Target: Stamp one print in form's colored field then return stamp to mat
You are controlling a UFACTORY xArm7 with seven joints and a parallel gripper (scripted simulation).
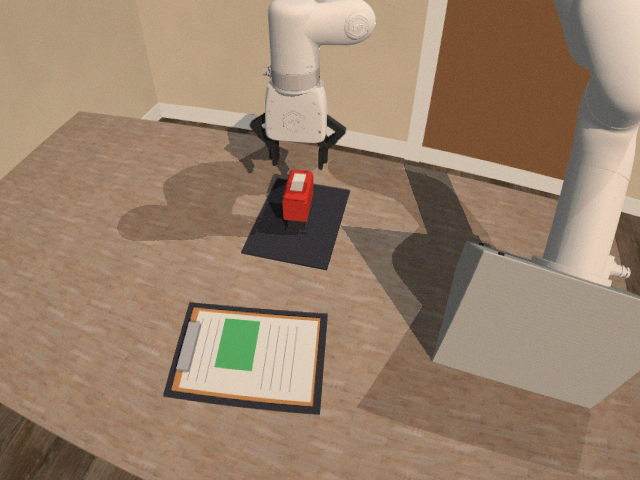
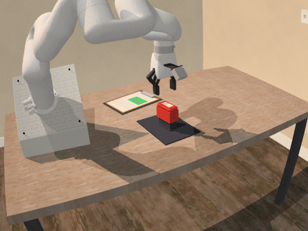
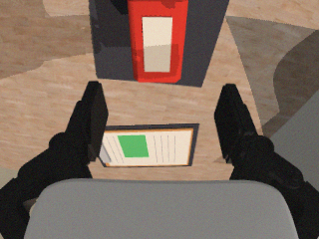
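Now: the red stamp 1 cm to the right of my hand and 12 cm below it. Round my hand: form: 2 cm ahead, 31 cm to the left, 16 cm below; mat: 1 cm to the right, 17 cm below.
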